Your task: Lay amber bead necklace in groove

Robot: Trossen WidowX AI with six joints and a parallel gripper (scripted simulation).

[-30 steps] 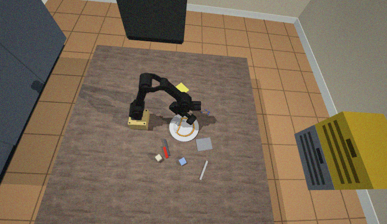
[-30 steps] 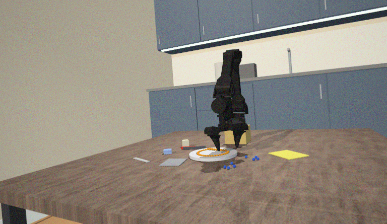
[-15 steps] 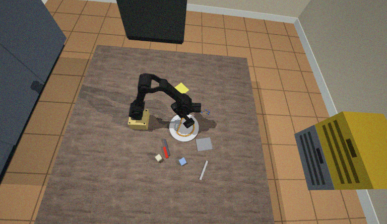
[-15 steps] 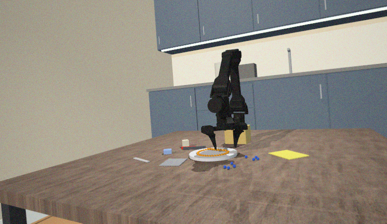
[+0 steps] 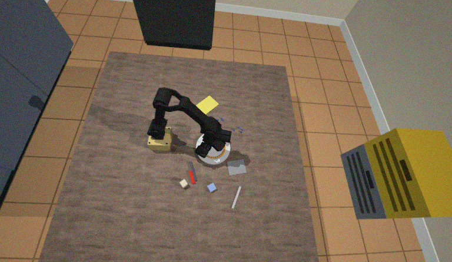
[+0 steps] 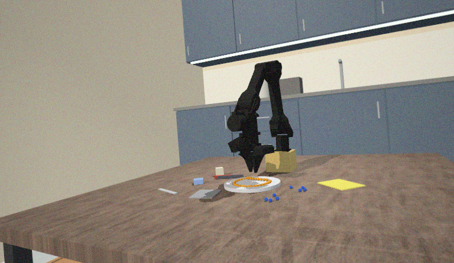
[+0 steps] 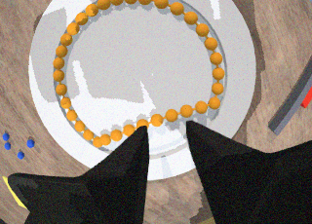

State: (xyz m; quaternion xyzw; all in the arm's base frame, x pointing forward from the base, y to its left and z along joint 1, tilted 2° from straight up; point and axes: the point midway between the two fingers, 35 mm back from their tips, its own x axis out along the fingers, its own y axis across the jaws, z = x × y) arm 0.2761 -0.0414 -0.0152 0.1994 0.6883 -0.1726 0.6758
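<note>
Now: the red stick 8 cm behind my gripper tip, 15 cm to the right of it and 4 cm below it. Also, from my gripper tip: cream cube: 12 cm behind, 21 cm to the right, 2 cm below; then light blue cube: 2 cm ahead, 22 cm to the right, 3 cm below; then grey square tile: 16 cm ahead, 11 cm to the right, 4 cm below.
</note>
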